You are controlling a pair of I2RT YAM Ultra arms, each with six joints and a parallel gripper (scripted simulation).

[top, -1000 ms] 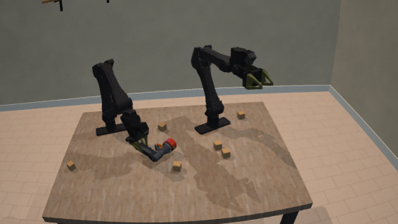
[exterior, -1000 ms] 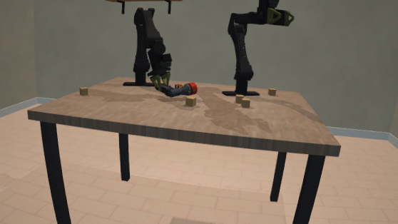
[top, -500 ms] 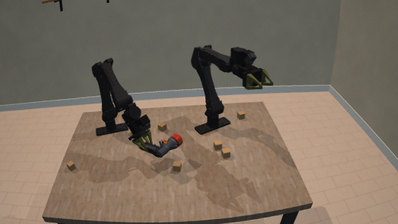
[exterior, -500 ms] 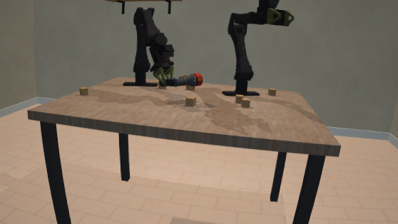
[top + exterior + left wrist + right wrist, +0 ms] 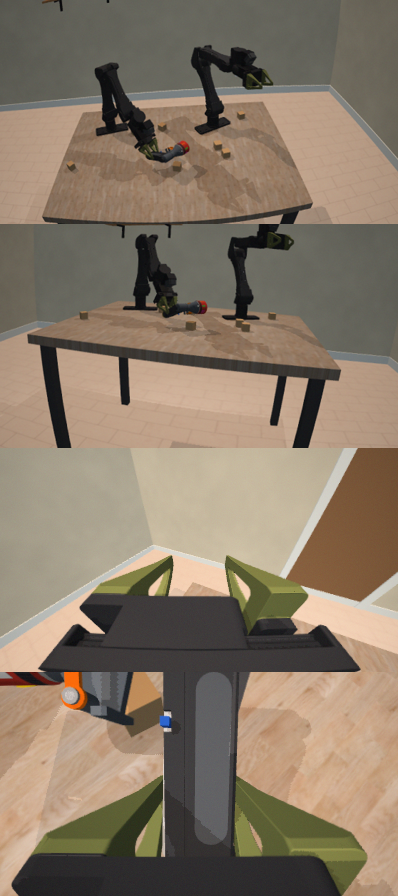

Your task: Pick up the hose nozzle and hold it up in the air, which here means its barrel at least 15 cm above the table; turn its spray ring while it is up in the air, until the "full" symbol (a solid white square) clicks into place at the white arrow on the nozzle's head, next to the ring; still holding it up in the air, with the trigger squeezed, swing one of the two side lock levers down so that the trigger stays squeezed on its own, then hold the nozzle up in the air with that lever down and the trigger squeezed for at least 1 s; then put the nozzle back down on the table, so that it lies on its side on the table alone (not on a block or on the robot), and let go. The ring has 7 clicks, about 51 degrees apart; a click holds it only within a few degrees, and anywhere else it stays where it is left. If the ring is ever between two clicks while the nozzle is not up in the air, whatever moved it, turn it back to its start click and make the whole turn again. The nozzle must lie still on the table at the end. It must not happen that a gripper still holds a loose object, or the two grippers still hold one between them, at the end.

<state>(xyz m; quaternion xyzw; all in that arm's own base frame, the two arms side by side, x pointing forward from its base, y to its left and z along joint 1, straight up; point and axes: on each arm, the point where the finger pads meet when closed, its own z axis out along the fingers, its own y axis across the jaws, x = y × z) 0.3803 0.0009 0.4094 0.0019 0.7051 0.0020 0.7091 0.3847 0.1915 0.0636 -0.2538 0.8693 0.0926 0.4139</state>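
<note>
My right gripper is now 2 cm past the red spray ring, 13 cm to the right of it and 3 cm below it. Round my right hand: white trigger: 2 cm to the left, 1 cm above.
</note>
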